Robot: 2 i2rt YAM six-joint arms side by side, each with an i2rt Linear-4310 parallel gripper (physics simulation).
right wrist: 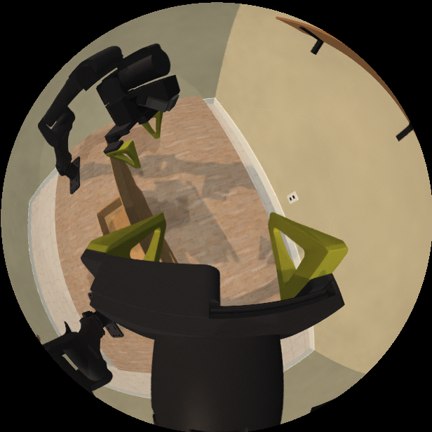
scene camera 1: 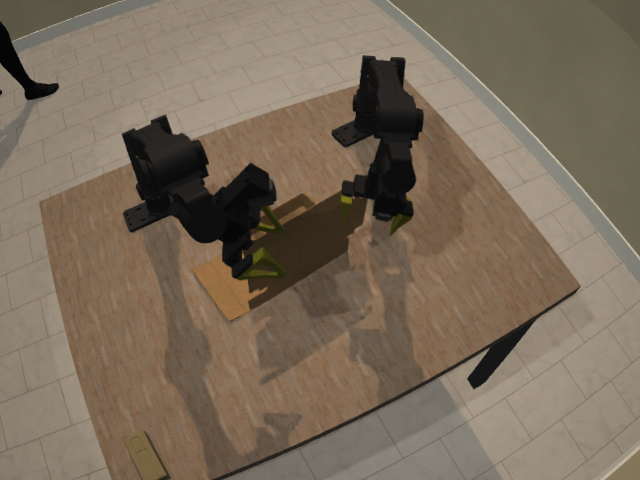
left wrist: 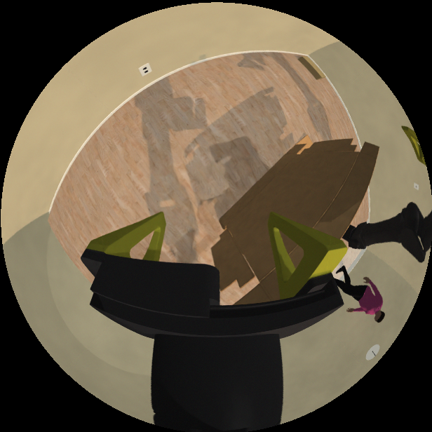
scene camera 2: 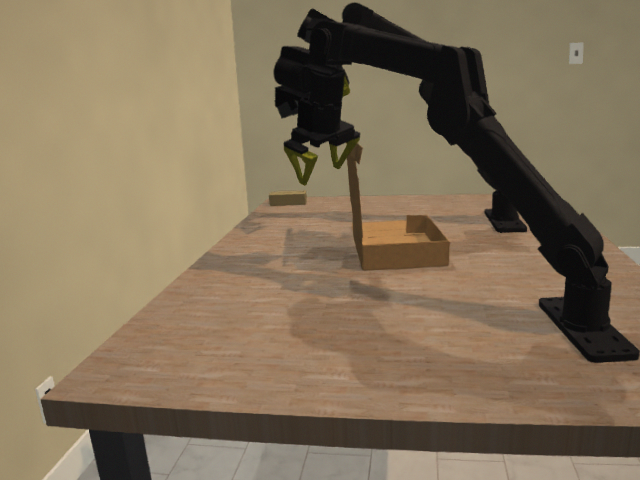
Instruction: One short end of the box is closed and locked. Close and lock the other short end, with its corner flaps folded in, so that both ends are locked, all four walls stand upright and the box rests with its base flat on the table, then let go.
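Places are measured from the left arm's base along level axes (x ahead, y left, z up), in metres.
Pixels of known places: left gripper, fingertip midpoint: (scene camera 1: 367,228) (scene camera 2: 320,176); right gripper, fingertip midpoint: (scene camera 1: 282,253); left arm's base, link origin: (scene camera 1: 365,127) (scene camera 2: 583,328); right arm's base, link origin: (scene camera 1: 160,208) (scene camera 2: 504,221).
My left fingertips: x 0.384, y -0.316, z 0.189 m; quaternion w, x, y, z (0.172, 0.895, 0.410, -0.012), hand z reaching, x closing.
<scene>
Ahead of a thing's pixels: the offset from my left fingertips to its middle. "spot": to the spot under its first point. Level surfaces: height alone.
The brown cardboard box @(spot: 0.243 m back, 0.024 m right, 0.159 m down) (scene camera 1: 292,204) (scene camera 2: 405,255) (right wrist: 116,220) rests with its base on the table. Its near short wall in scene camera 2 is upright. Its lid panel @(spot: 0.066 m back, 0.080 m right, 0.044 m down) (scene camera 1: 315,237) (scene camera 2: 356,206) (left wrist: 300,195) stands steeply up from the long side. At the other end an end flap @(spot: 0.141 m back, 0.283 m right, 0.183 m down) (scene camera 1: 222,291) lies flat outward; a short corner flap @(spot: 0.215 m back, 0.217 m right, 0.160 m down) (scene camera 2: 416,223) stands there. My left gripper (scene camera 1: 369,228) (scene camera 2: 321,175) (left wrist: 216,217) (right wrist: 148,151) is open beside the lid's upper edge; contact is unclear. My right gripper (scene camera 1: 282,253) (right wrist: 216,217) is open above the flap end, mostly hidden in scene camera 2.
A small tan block @(0.119 m ahead, 0.626 m right, 0.171 m down) (scene camera 1: 146,455) (scene camera 2: 287,198) (left wrist: 311,68) lies near a far table corner. The wooden table @(0.189 m down) (scene camera 1: 491,268) (scene camera 2: 258,361) carries both arm bases behind the box. A person's leg (scene camera 1: 15,62) shows beyond the table.
</scene>
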